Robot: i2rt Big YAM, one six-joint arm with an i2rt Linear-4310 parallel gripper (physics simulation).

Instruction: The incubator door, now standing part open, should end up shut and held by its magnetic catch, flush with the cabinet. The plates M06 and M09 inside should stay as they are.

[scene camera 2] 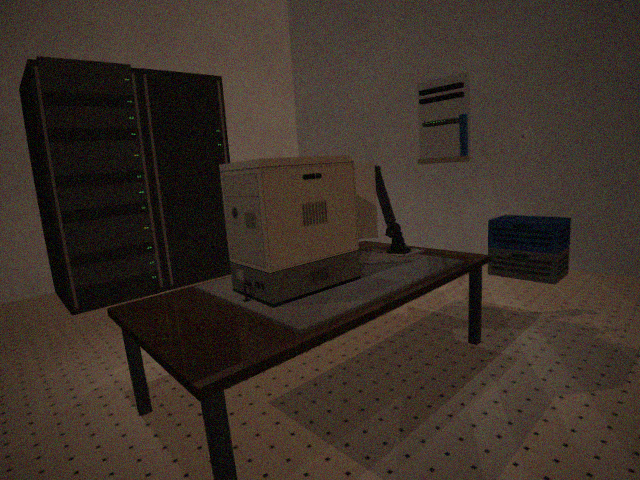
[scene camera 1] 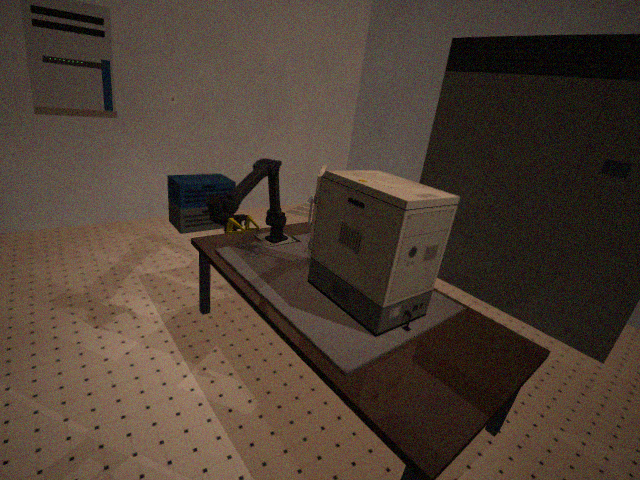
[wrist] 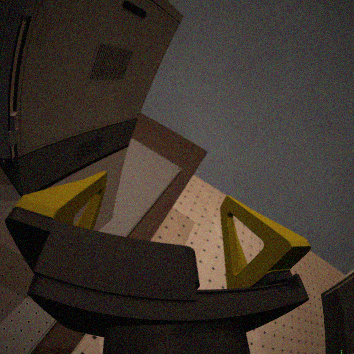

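Pixels of known places: gripper, fingertip midpoint: [scene camera 1: 252,230] [wrist: 167,190]; arm's base at its link origin: [scene camera 2: 398,252] [scene camera 1: 276,239].
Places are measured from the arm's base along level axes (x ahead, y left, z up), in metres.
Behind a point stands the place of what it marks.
The incubator [scene camera 1: 372,258] {x 0.853, y -0.294, z 0.298 m} [scene camera 2: 289,232] {x 0.908, y 0.022, z 0.272 m} [wrist: 65,100] {x 0.604, y -0.244, z 0.238 m} is a cream cabinet on a dark grey base. Its door [scene camera 2: 366,219] {x 0.324, y -0.002, z 0.237 m} stands open, projecting beyond the cabinet's front in the second scene view. In the first scene view a thin strip of the door [scene camera 1: 323,170] {x 0.384, y -0.092, z 0.517 m} shows at the cabinet's front edge, with a slim handle [scene camera 1: 311,209] {x 0.274, y -0.018, z 0.278 m} beside it. The opening angle is hard to tell. Plates M06 and M09 do not show. My gripper [scene camera 1: 242,223] {x 0.413, y -0.517, z 0.301 m} [wrist: 167,190] {x 0.413, y -0.517, z 0.301 m} is open and empty, its yellow fingers wide apart, clear of the cabinet, near the table's far-left edge. It does not show in the second scene view.
The cabinet and arm base [scene camera 1: 276,237] {x 0.030, y -0.029, z 0.028 m} [scene camera 2: 399,250] {x 0.035, y 0.024, z 0.019 m} stand on a grey mat [scene camera 1: 341,356] {x 0.932, y -0.505, z 0.001 m} [scene camera 2: 299,320] {x 1.056, y 0.175, z 0.002 m} on the brown table [scene camera 1: 392,397] {x 1.150, y -0.512, z -0.012 m} [scene camera 2: 191,351] {x 1.384, y 0.027, z -0.012 m}. Blue and grey crates [scene camera 1: 201,191] [scene camera 2: 529,232] stand beyond the table. Dark racks [scene camera 2: 180,180] stand behind the cabinet in the second scene view.
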